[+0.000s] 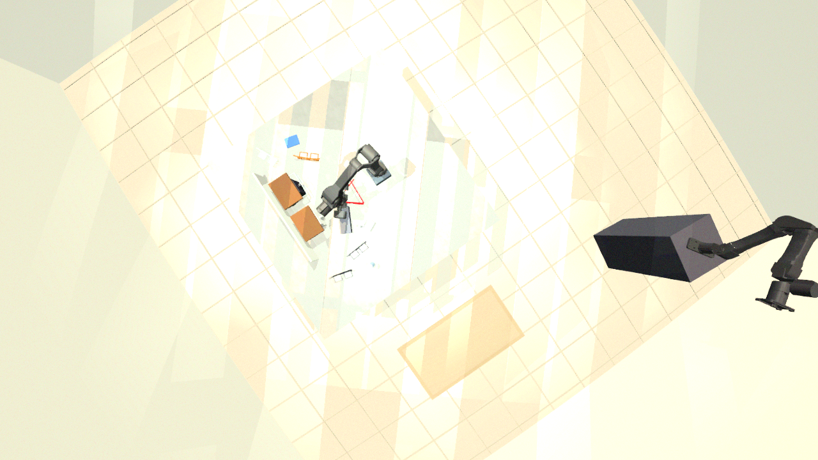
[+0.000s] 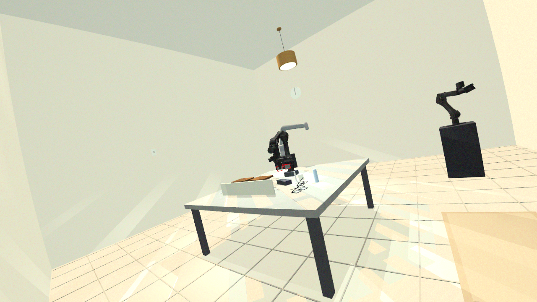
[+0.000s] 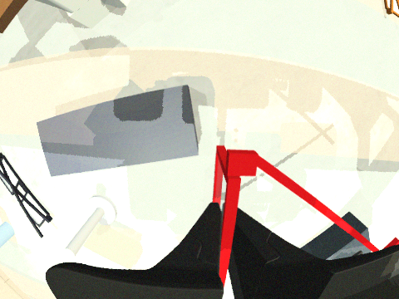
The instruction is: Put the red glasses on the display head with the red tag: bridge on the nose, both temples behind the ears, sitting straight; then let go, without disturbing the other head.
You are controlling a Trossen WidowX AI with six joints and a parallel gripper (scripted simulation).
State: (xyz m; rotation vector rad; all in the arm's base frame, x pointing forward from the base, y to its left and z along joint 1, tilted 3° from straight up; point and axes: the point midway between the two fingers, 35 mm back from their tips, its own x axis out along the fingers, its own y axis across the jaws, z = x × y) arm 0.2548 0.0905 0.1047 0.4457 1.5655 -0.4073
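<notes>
My gripper tip is now 170 mm to the right of the pale box, 90 mm above it and 50 mm past it. Round my gripper tip: long white wall 360 mm ahead, 90 mm to the right, 60 mm below; dark box 100 mm below, 70 mm to the left, 60 mm ahead; blue square 510 mm to the right, 140 mm ahead, 120 mm below.
</notes>
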